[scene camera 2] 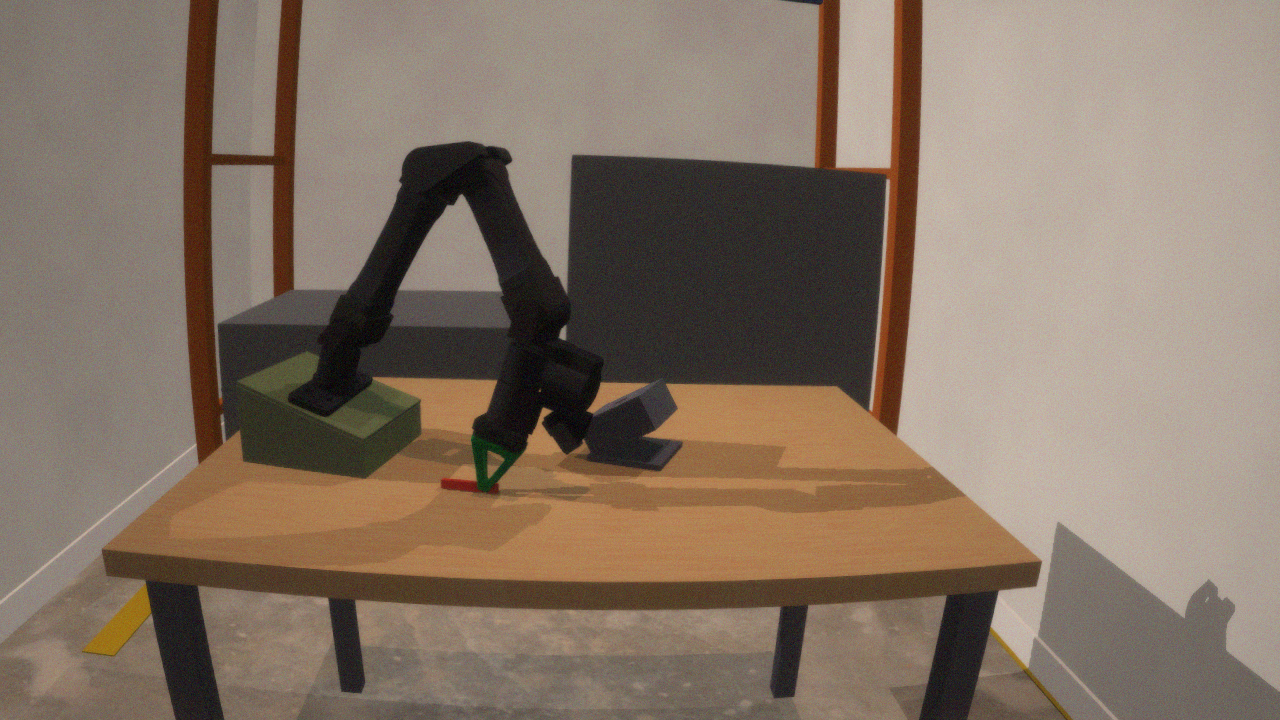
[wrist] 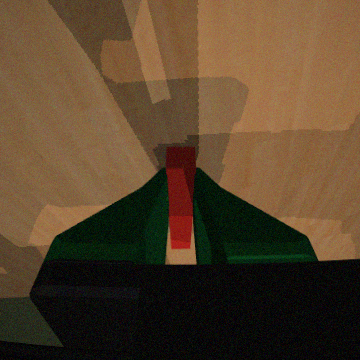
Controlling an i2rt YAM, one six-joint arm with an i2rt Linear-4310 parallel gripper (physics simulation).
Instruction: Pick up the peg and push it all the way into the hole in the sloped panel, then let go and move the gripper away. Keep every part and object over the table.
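Frame: origin at the arm's base, x ahead, y left, z up, level; centimetres.
Seen in the pictures: gripper, fingertip midpoint: [scene camera 2: 483, 490] [wrist: 180, 178]; arm's base, origin of the base link: [scene camera 2: 331, 391].
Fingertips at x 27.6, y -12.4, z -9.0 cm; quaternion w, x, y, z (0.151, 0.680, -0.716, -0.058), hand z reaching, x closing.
Offsets run from my fingertips to a thing's top centre. Level surfaces: height alone.
The red peg @[dx -2.0, dy +0.1, dz +1.1 cm] [scene camera 2: 457, 484] [wrist: 180, 195] is a short, square-sided bar. It lies level at the table top, left of the table's middle in the scene view; I cannot tell whether it touches the wood. My gripper [scene camera 2: 486, 488] [wrist: 180, 178] has green fingers pointing down, shut on the peg, with one finger against each side near the peg's right part in the scene view. The dark blue-grey sloped panel @[dx +18.6, dy +21.1, dz +10.7 cm] [scene camera 2: 637, 408] stands on a flat base to the right of the gripper and farther back. Its hole does not show in the scene view, and the panel does not show in the wrist view.
The arm stands on a green sloped block [scene camera 2: 392, 438] at the left of the wooden table @[dz -0.3 cm] [scene camera 2: 716, 537]. The arm's wrist housing hangs close to the panel's left side. A dark grey board [scene camera 2: 725, 268] stands behind the table, with a low dark box [scene camera 2: 429, 308] at the back left.
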